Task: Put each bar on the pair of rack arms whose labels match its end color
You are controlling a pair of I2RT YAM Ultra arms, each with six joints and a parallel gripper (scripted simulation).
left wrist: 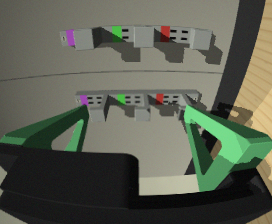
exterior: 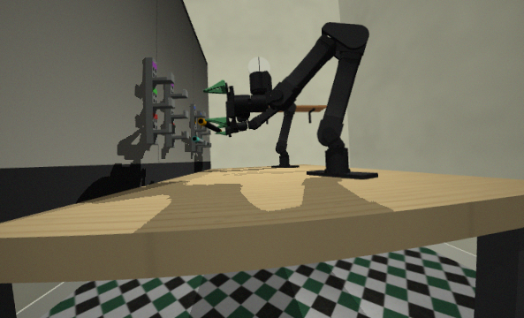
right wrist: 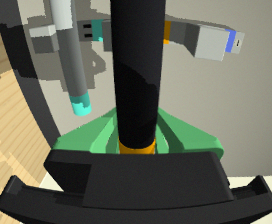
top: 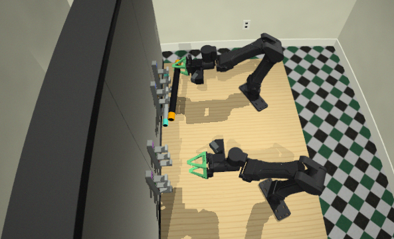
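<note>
Right now the black bar is 13 cm to the left of my right hand. From my right hand the other things lie so: pale bar (5 cm ahead, 12 cm to the left, 8 cm below).
</note>
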